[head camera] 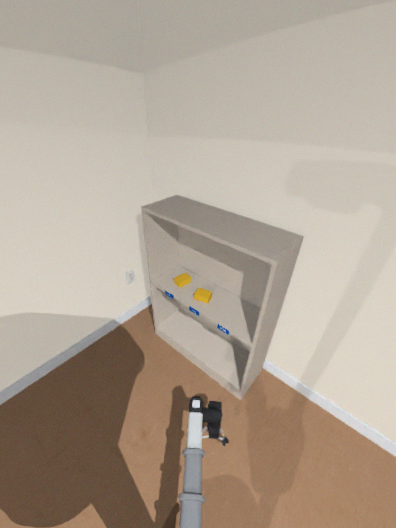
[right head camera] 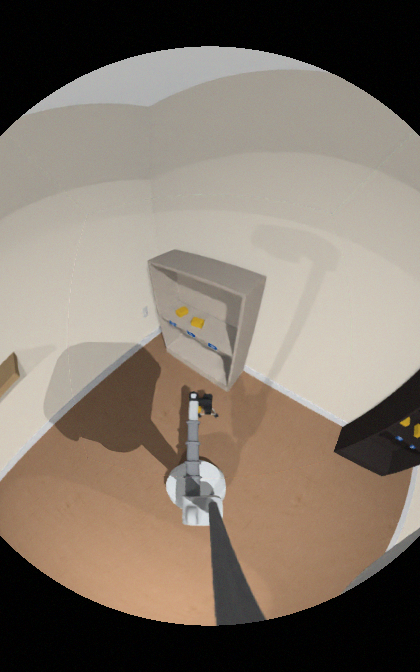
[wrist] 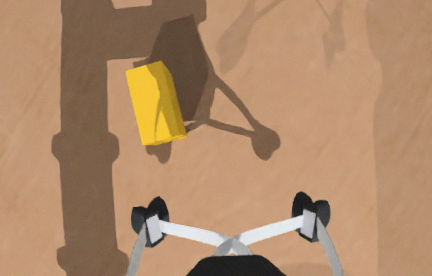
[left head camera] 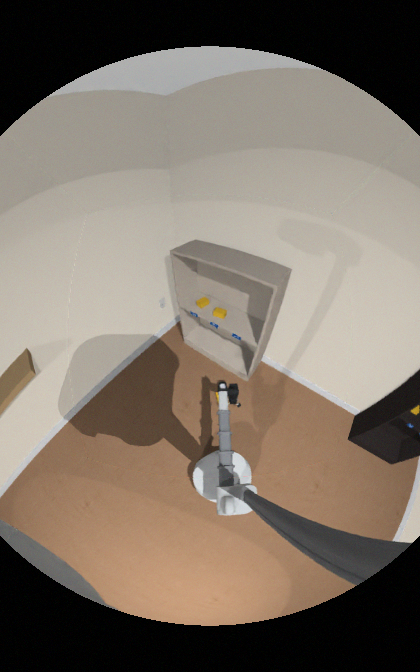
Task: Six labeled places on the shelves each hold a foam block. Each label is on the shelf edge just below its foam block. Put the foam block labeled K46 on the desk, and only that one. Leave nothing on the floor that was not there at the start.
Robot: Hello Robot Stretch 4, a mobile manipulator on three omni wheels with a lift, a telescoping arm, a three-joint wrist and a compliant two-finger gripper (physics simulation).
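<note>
A yellow foam block (wrist: 152,105) (left head camera: 218,398) (right head camera: 200,409) lies on the floor, largely hidden by the arm in the head views. My gripper (wrist: 229,211) (head camera: 215,438) (left head camera: 229,403) (right head camera: 208,414) points down above the floor, open and empty; in the wrist view the block is ahead of the fingertips and to the left. Two yellow blocks (head camera: 182,280) (head camera: 203,295) stand on the grey shelf unit (head camera: 287,280) (left head camera: 281,310) (right head camera: 254,320). Its right label (head camera: 223,329), blurred but seemingly K46, has no block above it. I cannot identify the desk.
A dark shelf unit (left head camera: 380,430) (right head camera: 367,445) with yellow blocks stands at the right. A brown box-like object (left head camera: 17,380) (right head camera: 9,375), partly cut off, is at the left. Walls meet behind the grey shelf unit. The arm's shadow lies on the floor beside the block.
</note>
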